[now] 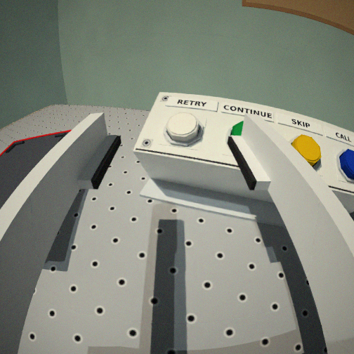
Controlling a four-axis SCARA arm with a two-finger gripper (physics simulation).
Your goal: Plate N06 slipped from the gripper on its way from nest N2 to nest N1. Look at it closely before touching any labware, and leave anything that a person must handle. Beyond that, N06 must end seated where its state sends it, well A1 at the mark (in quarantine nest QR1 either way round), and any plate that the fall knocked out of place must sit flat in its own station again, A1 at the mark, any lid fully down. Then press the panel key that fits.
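Note:
My gripper [174, 125] is shut with nothing between its fingers; its two pale fingers with black pads stand at their narrowest, a gap apart, in front of the key panel. The white key panel [153, 122] stands at the centre right. Its white RETRY key [183, 125] shows between the fingers. The green key [237, 129] under CONTINUE is mostly hidden by the right finger. The yellow key [306, 150] under SKIP and the blue key [347, 164] under a label reading CALL are right of that finger; the label is cut by the frame. Plate N06 and the nests do not show.
The panel stands on a light deck [107, 255] with rows of dark holes. A dark grey surface with a red edge [22, 167] lies at the left, partly behind the left finger. Finger shadows fall on the deck. A green wall [175, 45] rises behind, with a brown shape [310, 11] at top right.

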